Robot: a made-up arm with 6 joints. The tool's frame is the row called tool.
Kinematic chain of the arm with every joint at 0, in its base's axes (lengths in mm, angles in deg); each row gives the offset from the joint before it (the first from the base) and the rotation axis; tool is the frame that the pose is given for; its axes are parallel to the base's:
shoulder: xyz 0 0 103.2 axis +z
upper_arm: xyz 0 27.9 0 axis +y
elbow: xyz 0 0 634.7 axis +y
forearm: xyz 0 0 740.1 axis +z
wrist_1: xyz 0 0 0 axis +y
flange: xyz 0 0 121.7 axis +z
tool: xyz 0 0 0
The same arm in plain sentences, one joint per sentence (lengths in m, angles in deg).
The arm has six revolute joints in a row. What follows holds with every joint at zero, and every direction is one of the base frame's. The first joint lies 0.1032 m along +z from the base frame's origin and turns about +z. The second joint lies 0.0279 m along +y from the first joint and turns about +y. The third joint lies 0.6347 m along +z from the second joint and turns about +y. The fourth joint lies 0.7401 m along +z from the third joint and turns about +z. The fifth joint lies at the same point as the fourth joint and turns about +y. The sixth joint lies 0.1217 m along +z from the fifth joint and turns about +z. The tool frame, which is the frame that the pose is given for, lies at the same point as the sixth joint; its axes are parallel to the base frame's.
